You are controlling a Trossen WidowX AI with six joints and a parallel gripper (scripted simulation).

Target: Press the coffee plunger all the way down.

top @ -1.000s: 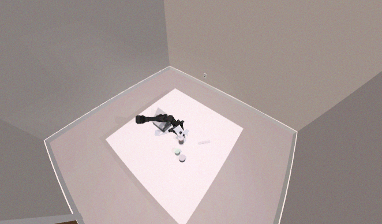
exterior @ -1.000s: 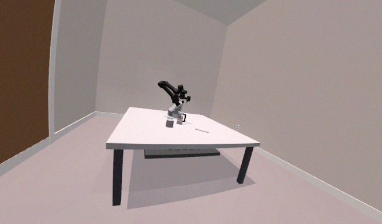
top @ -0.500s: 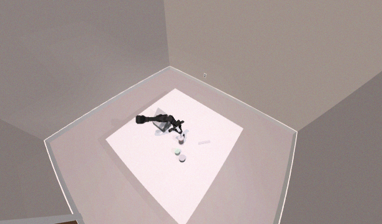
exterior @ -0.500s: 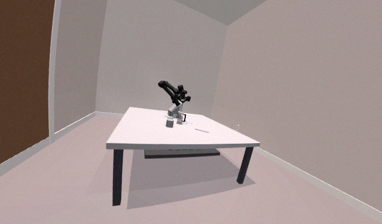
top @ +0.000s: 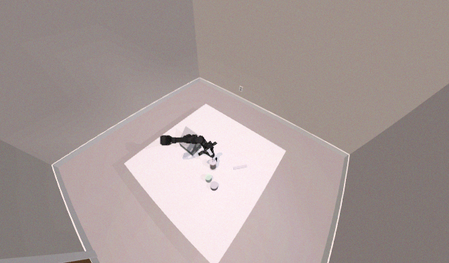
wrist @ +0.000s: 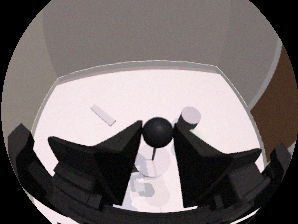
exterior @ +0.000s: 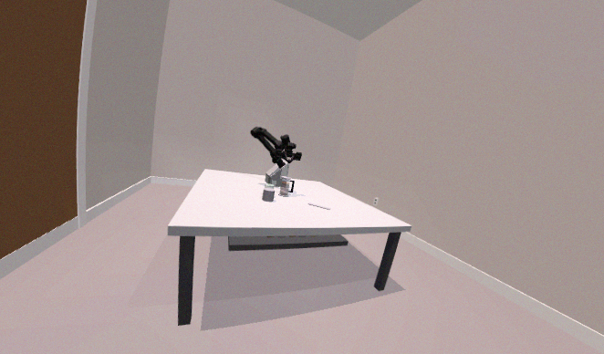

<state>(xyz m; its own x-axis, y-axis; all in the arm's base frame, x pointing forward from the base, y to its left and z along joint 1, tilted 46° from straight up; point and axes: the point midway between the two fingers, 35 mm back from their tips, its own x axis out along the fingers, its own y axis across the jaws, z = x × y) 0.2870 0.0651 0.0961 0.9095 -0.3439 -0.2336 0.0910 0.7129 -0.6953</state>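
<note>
Right now my gripper tip is 10 mm past the coffee press, 20 mm to the right of it and 130 mm above it. Also, from my gripper tip: green-topped cup 50 mm ahead, 120 mm to the right, 210 mm below.
</note>
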